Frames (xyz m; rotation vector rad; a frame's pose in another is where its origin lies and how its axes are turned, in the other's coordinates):
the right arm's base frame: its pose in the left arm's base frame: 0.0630 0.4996 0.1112 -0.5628 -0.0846 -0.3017
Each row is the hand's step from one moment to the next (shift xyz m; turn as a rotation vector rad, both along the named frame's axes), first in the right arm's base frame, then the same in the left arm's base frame.
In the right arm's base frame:
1: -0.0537 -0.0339 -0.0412 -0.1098 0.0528 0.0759
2: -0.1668 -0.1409 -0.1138 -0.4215 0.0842 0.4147
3: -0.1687 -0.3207 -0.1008 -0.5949 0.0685 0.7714
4: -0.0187 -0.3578 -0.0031 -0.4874 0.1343 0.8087
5: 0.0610 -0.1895 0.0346 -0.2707 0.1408 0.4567
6: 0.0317 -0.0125 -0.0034 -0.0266 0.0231 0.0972
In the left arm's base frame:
1: -0.0616 -0.0355 -0.0260 -0.0883 0.1115 0.0193
2: -0.2021 -0.1312 -0.0506 -0.3746 0.3992 0.2389
3: -0.2586 -0.2681 0.0521 -0.5434 0.6229 0.5199
4: -0.1267 -0.2842 0.1777 -0.4209 0.6680 0.5350
5: 0.0006 -0.1494 0.1361 -0.2136 0.4282 0.2696
6: 0.0264 -0.0201 0.0086 -0.0180 0.0776 0.0659

